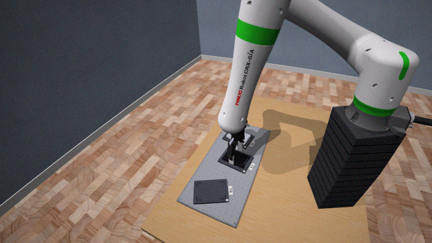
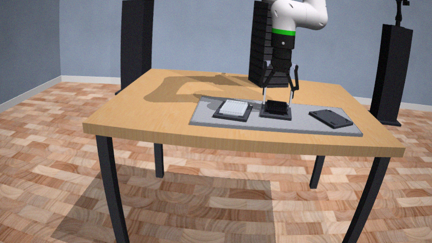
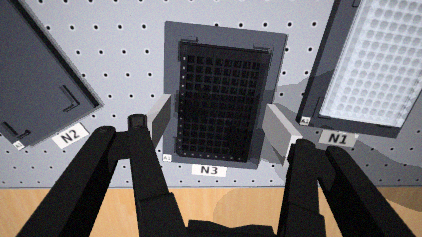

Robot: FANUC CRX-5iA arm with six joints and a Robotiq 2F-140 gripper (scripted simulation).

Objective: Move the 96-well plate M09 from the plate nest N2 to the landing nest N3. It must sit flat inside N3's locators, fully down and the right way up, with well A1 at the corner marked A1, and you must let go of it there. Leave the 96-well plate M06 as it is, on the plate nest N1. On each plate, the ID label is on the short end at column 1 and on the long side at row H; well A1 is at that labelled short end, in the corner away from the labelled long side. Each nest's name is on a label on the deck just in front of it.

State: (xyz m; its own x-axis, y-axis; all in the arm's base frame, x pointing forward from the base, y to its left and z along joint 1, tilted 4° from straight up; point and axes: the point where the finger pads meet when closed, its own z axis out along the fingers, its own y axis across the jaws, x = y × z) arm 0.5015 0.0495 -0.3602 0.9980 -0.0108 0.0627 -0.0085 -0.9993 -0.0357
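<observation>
The black 96-well plate M09 lies 3 cm below my hand. From my hand the other things lie so: landing nest N3: 5 cm below; then white plate M06: 16 cm to the right, 6 cm ahead, 3 cm below; then N3 label: 10 cm behind, 5 cm below.
</observation>
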